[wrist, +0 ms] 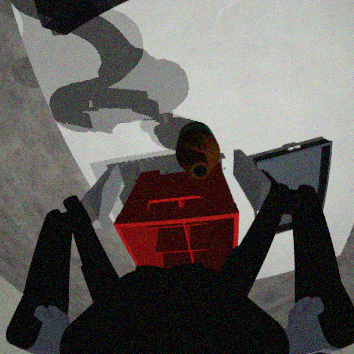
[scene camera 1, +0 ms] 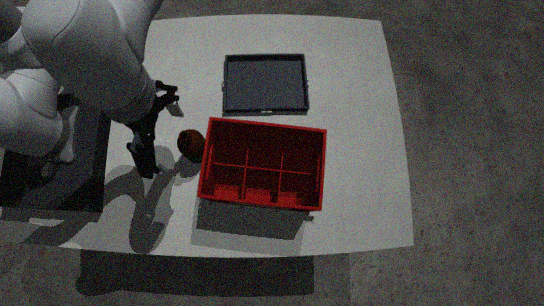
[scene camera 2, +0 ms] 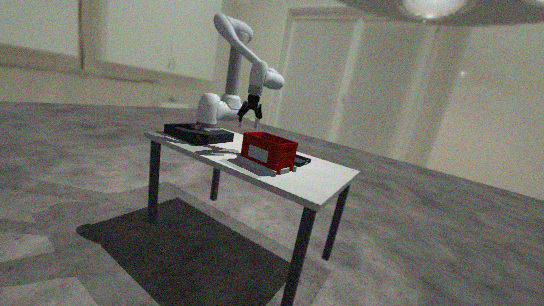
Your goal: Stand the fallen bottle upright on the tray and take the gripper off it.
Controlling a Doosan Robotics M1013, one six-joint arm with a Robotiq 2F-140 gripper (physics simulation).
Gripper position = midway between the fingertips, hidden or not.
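Observation:
Brown bottle (scene camera 1: 190, 143) visible, also in the wrist view (wrist: 197, 151). The gripper (scene camera 1: 170, 142) is likewise visible, and the wrist view (wrist: 175, 168) shows it too.

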